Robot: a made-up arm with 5 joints.
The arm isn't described. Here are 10 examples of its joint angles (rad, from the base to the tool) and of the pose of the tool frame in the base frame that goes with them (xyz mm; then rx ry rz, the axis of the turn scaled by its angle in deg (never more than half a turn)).
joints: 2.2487 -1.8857 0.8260 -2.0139 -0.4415
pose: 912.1 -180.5 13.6 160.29 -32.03 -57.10
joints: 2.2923 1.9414 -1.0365 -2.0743 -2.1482
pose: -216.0 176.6 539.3 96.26 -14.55 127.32
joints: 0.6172 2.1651 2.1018 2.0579 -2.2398
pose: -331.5 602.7 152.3 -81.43 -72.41 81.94
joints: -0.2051 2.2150 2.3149 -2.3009 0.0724
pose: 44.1 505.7 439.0 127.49 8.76 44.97
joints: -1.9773 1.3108 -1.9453 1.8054 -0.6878
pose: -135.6 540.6 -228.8 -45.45 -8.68 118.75
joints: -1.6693 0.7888 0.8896 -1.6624 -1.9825
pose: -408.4 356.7 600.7 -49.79 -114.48 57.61
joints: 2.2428 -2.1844 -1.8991 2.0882 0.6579
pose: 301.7 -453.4 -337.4 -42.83 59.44 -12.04
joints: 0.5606 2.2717 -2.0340 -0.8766 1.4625
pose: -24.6 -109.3 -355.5 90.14 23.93 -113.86
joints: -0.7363 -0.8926 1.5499 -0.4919 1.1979
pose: 782.2 235.7 299.3 154.31 81.73 -6.34
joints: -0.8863 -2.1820 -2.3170 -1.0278 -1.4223
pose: -259.6 58.2 -177.7 8.80 85.39 -112.12
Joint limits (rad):
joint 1: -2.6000..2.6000
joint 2: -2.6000..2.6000
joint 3: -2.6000..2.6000
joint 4: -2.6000..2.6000
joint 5: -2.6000..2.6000
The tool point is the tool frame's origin. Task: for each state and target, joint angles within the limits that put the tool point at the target. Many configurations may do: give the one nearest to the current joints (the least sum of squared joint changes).
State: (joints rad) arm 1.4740 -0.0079 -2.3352 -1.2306 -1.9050
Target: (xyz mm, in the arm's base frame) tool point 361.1 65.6 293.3
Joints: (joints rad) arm 1.5807 -0.3328 -2.4539 -1.0809 -1.8194
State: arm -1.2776 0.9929 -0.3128 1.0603 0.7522
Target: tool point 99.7 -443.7 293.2
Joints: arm -1.0475 1.6828 0.0292 0.9329 0.7764
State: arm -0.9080 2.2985 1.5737 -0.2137 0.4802
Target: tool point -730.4 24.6 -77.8
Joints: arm -1.0011 2.4627 1.6703 0.2819 0.2291
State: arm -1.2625 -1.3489 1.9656 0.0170 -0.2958
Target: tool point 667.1 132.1 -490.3
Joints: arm -1.6869 -1.5049 2.0512 -0.0750 -0.3886
